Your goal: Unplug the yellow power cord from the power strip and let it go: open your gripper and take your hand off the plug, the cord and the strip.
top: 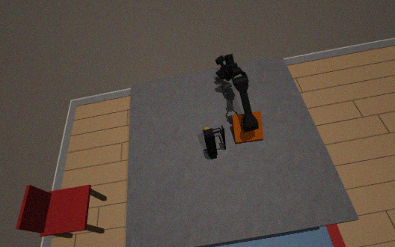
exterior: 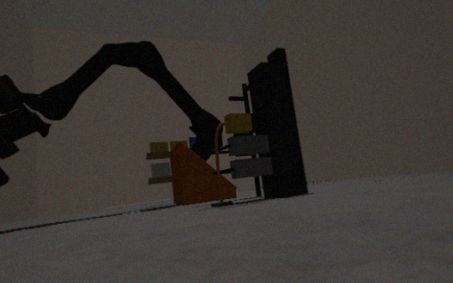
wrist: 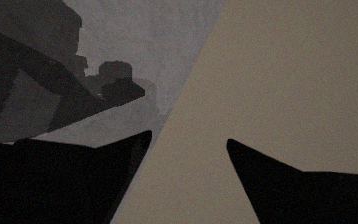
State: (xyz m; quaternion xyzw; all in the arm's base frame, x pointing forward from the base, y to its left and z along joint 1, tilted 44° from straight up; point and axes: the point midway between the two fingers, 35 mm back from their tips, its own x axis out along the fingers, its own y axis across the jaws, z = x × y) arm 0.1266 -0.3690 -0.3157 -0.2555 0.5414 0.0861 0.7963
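Now: the yellow plug 580 mm to the left of my gripper tip, 120 mm ahead of it and 30 mm above it.
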